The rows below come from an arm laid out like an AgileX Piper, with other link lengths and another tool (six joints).
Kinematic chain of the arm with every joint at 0, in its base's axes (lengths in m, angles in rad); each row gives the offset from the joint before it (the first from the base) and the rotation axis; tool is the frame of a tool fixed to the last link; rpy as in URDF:
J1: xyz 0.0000 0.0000 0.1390 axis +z
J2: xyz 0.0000 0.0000 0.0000 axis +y
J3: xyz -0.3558 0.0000 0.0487 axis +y
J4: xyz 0.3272 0.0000 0.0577 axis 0.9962 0 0.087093
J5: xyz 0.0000 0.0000 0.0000 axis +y
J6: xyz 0.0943 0.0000 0.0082 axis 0.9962 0 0.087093
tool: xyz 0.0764 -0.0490 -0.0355 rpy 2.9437 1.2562 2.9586
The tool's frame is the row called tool.
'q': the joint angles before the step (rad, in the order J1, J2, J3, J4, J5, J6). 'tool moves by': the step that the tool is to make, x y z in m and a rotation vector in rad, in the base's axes. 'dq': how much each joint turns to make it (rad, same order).
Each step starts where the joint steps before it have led.
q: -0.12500 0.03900 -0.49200 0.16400 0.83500 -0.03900
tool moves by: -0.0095 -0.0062 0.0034 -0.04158 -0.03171 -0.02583
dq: 0.00054 -0.04213 -0.00192 -0.04870 0.00700 0.00461
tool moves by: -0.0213 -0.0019 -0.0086 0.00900 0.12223 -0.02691
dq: -0.00056 -0.00180 -0.03722 -0.04528 0.15907 0.04138
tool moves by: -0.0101 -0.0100 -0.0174 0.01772 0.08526 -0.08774
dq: 0.00053 0.00003 0.02104 -0.09152 0.06392 0.09055
